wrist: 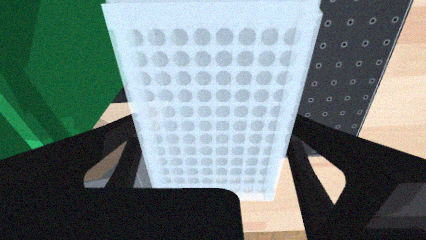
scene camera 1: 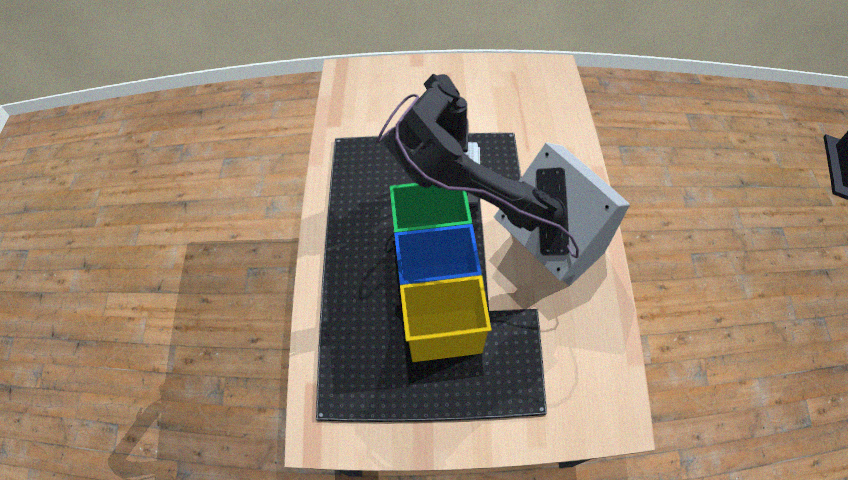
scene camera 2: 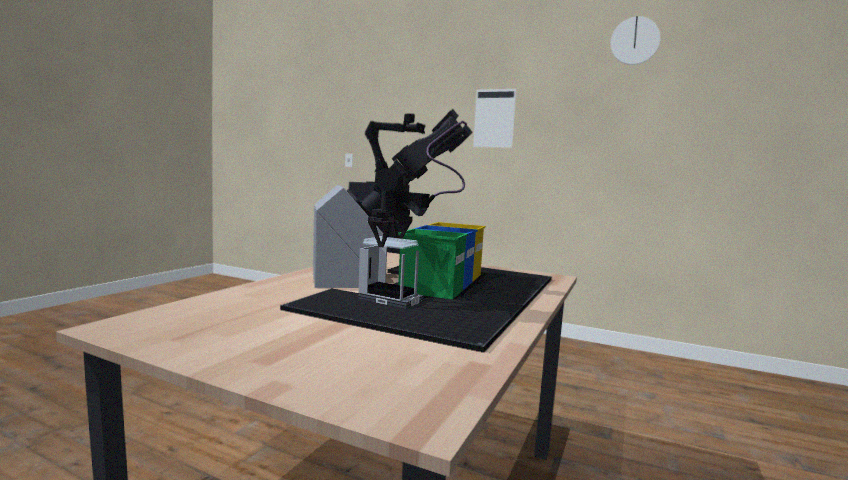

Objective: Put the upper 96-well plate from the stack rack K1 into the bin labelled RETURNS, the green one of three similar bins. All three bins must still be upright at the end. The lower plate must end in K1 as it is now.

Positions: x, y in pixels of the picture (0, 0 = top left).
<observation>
green bin: wrist 66, 74; scene camera 1; scene camera 2
blue bin: scene camera 1; scene camera 2; not seen in the wrist view (out of frame)
same spot on green bin: [scene camera 2: 441, 262] = [scene camera 1: 409, 203]
same spot on blue bin: [scene camera 2: 470, 239] = [scene camera 1: 400, 256]
</observation>
